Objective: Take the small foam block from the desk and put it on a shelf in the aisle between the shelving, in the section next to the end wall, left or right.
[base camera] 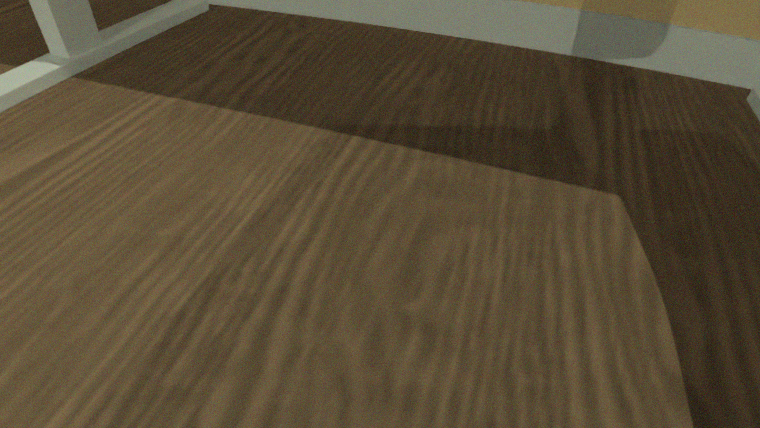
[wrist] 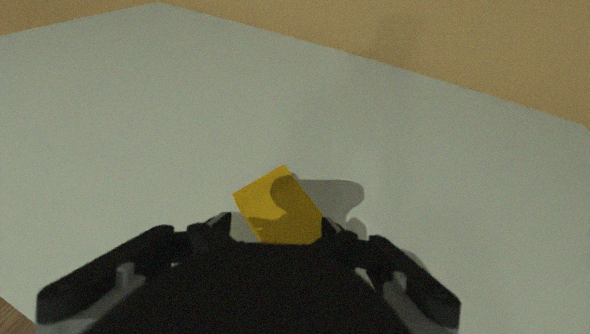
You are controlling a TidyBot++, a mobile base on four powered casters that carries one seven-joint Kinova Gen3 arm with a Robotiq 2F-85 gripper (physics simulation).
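Frame: origin at the arm's base, x back, y left, z down, level; metres.
Seen in the pictures: gripper, between the fingertips: (wrist: 276,224).
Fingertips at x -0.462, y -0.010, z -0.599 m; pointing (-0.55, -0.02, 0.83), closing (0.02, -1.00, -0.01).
Note:
Pixels of each thing's top centre, then the offset from my fingertips to it. "*": a spot on its surface instead. Level surfaces: height alone.
- yellow foam block, centre of its top: (wrist: 283,208) dy -0.005, dx -0.010, dz -0.016 m
- white desk top, height of its surface: dz +0.045 m
- white desk leg, a spot on its surface: (base camera: 66,26) * dy +0.538, dx -0.448, dz +0.918 m
A yellow foam block (wrist: 285,205) lies on the white desk top (wrist: 150,110) in the wrist view, turned at an angle. My gripper (wrist: 276,224) is open. Its two black fingertips stand apart at the left and right of the block's near part, the right one overlapping the block's edge in the view. The near end of the block is hidden behind the gripper's body. The gripper's shadow falls over the block and the desk beside it. The shelving does not show in either view.
A tan wall (wrist: 475,45) stands behind the desk. In the base camera view, wooden floor (base camera: 319,239) stretches to a pale baseboard (base camera: 425,26). A white desk leg (base camera: 66,26) with a floor bar stands at the upper left.

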